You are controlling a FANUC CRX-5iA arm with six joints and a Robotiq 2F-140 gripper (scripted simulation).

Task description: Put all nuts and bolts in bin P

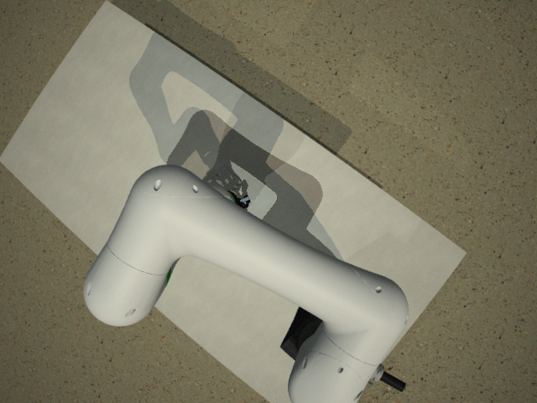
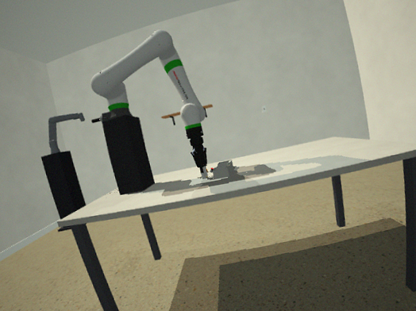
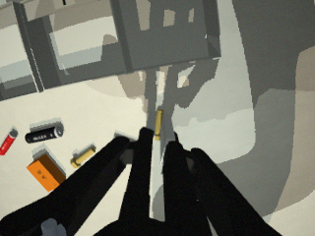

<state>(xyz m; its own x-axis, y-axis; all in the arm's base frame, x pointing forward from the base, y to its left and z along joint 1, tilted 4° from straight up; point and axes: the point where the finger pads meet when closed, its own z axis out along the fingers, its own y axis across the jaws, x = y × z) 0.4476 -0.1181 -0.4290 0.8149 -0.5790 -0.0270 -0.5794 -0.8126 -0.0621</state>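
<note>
Right now my hand is 20 mm past the white domino-like tile, 50 mm to the right of it and 30 mm above it. Round my hand: grey bin (120 mm ahead, 30 mm to the left, 10 mm below); black cylinder (50 mm ahead, 140 mm to the left, 30 mm below); orange block (10 mm behind, 170 mm to the left, 20 mm below).
</note>
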